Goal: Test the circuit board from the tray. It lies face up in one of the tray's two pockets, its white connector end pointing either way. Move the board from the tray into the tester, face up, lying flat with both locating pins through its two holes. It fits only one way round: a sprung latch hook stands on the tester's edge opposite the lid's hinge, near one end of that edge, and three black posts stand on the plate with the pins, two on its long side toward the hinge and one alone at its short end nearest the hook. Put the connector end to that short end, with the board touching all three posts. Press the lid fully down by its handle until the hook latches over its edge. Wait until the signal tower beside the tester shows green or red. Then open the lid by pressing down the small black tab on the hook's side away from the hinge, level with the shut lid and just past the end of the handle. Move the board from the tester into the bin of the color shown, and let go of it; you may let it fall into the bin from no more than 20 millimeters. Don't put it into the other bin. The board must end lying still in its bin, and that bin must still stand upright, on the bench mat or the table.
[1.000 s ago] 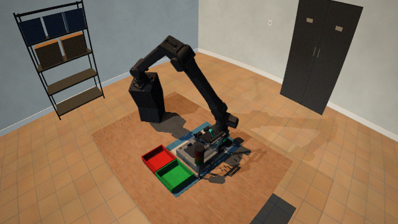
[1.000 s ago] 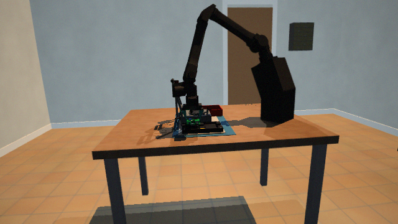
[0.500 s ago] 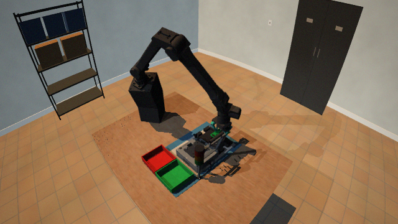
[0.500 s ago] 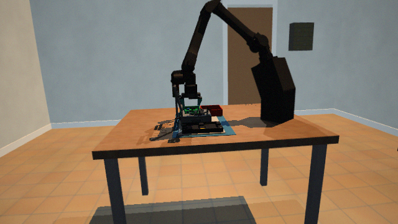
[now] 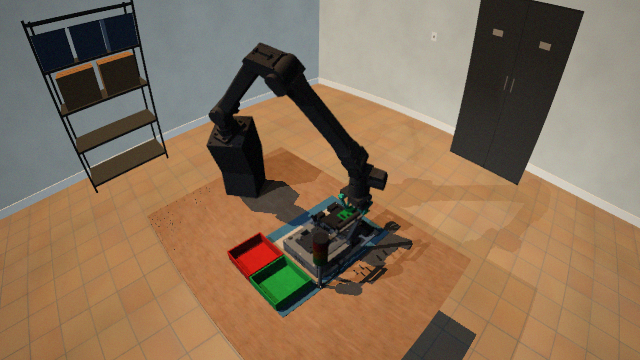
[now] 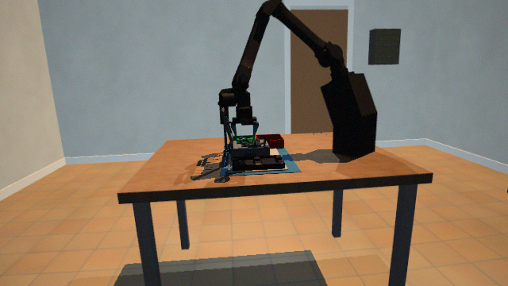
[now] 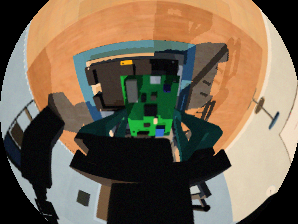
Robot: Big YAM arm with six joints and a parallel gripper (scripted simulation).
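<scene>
My gripper is now 180 mm to the left of the tester lid, 60 mm below it and 40 mm short of it. The rest, counted from my hand: green bin 350 mm to the right, 110 mm below, 90 mm behind; green circuit board right at my hand; red bin 320 mm to the right, 230 mm behind, 110 mm below.
</scene>
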